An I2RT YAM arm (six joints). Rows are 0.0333 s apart.
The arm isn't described. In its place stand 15 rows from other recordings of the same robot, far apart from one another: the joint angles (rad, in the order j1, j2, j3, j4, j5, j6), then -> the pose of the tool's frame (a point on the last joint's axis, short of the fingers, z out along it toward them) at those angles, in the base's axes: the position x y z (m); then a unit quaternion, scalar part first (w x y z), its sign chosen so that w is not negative.
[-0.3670 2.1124 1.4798 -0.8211 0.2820 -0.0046] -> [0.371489 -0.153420 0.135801 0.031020 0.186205 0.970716 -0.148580]
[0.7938 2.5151 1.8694 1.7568 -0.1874 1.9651] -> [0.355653 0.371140 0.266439 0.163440 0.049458 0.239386 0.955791]
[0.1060 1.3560 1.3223 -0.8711 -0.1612 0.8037] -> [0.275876 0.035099 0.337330 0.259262 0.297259 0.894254 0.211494]
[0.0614 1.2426 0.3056 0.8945 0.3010 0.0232] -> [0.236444 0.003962 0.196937 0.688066 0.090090 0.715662 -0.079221]
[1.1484 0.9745 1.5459 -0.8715 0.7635 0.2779] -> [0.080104 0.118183 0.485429 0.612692 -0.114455 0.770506 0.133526]
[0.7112 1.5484 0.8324 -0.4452 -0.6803 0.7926] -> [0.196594 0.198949 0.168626 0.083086 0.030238 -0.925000 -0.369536]
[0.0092 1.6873 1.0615 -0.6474 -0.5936 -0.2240] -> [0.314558 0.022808 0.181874 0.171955 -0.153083 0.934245 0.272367]
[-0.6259 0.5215 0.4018 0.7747 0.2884 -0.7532] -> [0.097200 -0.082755 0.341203 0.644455 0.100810 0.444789 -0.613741]
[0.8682 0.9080 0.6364 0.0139 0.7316 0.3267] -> [0.151810 0.142485 0.288069 0.630647 0.012544 0.771144 0.086395]
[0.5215 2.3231 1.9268 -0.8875 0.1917 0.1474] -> [0.419928 0.233450 0.162539 0.165554 -0.169758 0.970540 -0.042745]
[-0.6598 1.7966 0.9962 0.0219 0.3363 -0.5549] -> [0.284667 -0.235708 0.161203 0.224278 0.112173 0.904906 -0.343892]
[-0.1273 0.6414 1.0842 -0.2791 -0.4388 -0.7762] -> [0.109974 0.001173 0.447957 0.731075 -0.358594 0.545568 -0.198229]
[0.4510 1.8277 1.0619 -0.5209 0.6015 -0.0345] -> [0.309598 0.127552 0.143066 0.192924 -0.186562 0.927854 -0.258961]
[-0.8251 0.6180 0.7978 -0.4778 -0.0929 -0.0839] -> [0.097259 -0.100437 0.337177 0.549788 0.265240 0.758828 -0.227073]
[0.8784 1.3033 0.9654 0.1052 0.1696 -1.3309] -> [0.200866 0.232779 0.318344 0.587357 -0.674592 0.398213 -0.203380]
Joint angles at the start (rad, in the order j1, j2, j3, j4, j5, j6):
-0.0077, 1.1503, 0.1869, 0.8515, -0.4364, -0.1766
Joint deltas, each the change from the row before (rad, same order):
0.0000, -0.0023, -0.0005, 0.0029, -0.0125, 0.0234
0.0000, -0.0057, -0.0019, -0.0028, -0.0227, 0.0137
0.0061, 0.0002, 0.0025, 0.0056, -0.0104, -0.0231
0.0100, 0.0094, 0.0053, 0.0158, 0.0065, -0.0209
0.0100, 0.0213, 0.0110, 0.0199, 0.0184, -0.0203
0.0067, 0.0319, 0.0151, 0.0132, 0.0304, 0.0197
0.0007, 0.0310, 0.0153, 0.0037, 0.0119, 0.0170
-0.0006, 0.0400, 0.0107, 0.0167, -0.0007, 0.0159
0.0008, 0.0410, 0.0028, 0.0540, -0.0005, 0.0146
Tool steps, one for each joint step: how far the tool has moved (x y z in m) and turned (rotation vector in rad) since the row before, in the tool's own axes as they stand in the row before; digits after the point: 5 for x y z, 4 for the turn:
-0.00065, 0.00045, -0.00024, -0.0116, -0.0062, 0.0214
-0.00030, 0.00110, -0.00068, -0.0223, -0.0042, 0.0133
-0.00150, 0.00117, 0.00081, -0.0153, -0.0091, -0.0273
-0.00175, 0.00070, 0.00218, -0.0017, -0.0104, -0.0271
-0.00151, -0.00054, 0.00383, 0.0099, -0.0064, -0.0253
0.00040, -0.00188, 0.00497, 0.0226, 0.0080, 0.0208
0.00137, -0.00212, 0.00457, 0.0091, 0.0128, 0.0218
0.00320, -0.00161, 0.00454, -0.0019, 0.0113, 0.0210
0.00183, -0.00108, 0.00353, 0.0008, -0.0145, 0.0081

